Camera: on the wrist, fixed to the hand. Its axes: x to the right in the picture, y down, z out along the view.
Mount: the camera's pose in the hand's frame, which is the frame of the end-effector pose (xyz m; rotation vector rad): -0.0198 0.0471 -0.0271 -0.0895 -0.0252 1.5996
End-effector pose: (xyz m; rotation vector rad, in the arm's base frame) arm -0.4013 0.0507 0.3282 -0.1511 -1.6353 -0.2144
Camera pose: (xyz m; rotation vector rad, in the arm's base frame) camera -0.3628 0.0909 0.3125 -1.4251 -1.1033 0.9320
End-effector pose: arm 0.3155 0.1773 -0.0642 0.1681 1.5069 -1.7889
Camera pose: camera 0.3486 0.2106 -0.0979 0.9650 0.8387 -0.4062
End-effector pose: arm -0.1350 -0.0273 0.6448 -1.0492 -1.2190 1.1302
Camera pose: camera -0.1116 -0.0399 0.5934 -2.1596 -0.2052 2.2186
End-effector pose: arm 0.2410 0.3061 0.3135 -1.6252 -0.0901 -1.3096
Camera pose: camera 0.2422 0.2733 0.2659 -1.1560 1.0479 -0.0244
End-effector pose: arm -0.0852 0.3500 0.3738 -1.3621 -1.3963 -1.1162
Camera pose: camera -0.0377 0.3192 0.3620 -1.8695 0.0350 -0.0418
